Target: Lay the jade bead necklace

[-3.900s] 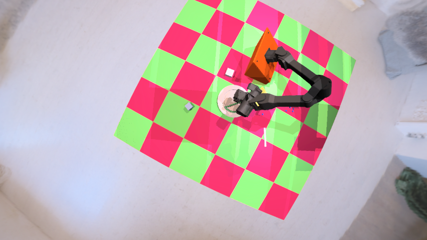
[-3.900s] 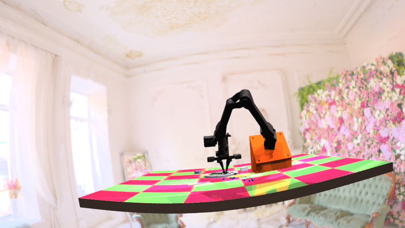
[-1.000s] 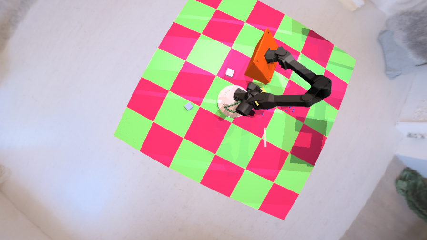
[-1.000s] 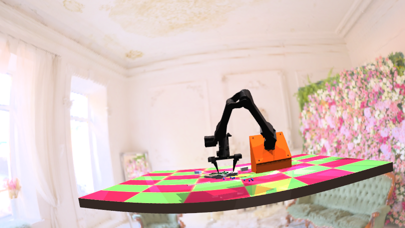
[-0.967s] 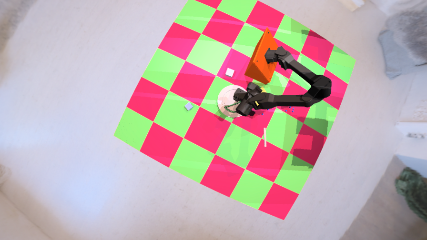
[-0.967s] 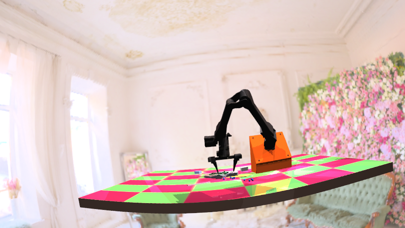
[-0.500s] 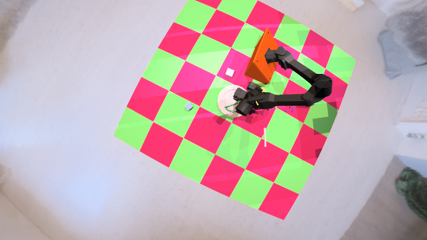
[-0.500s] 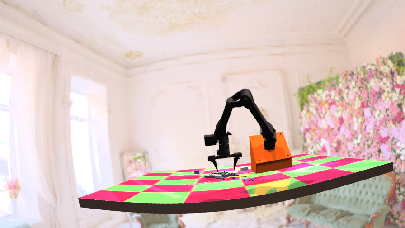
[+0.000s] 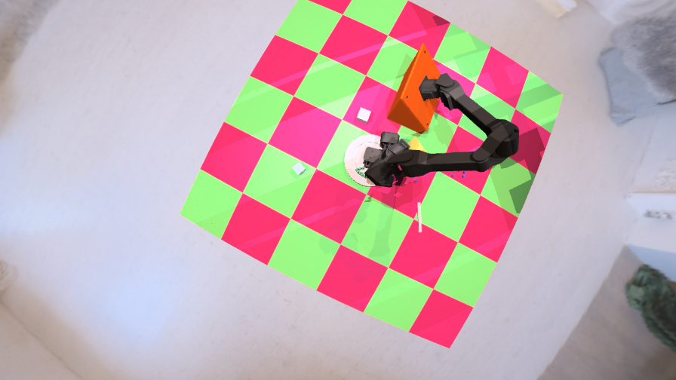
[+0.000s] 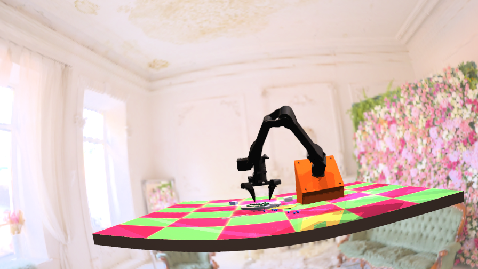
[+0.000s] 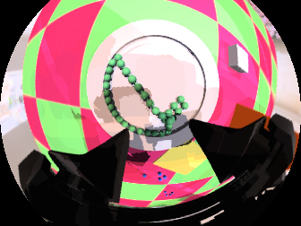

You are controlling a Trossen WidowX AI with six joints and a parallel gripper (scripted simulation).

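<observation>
The round bead board is 4 cm to the right of my gripper tip, 2 cm below it and 1 cm ahead of it. Also, from my gripper tip: white cube (16 cm to the right, 12 cm behind, 2 cm below); thin white stick (25 cm to the left, 9 cm ahead, 3 cm below); yellow patch (10 cm behind, 8 cm to the left, 3 cm below).
</observation>
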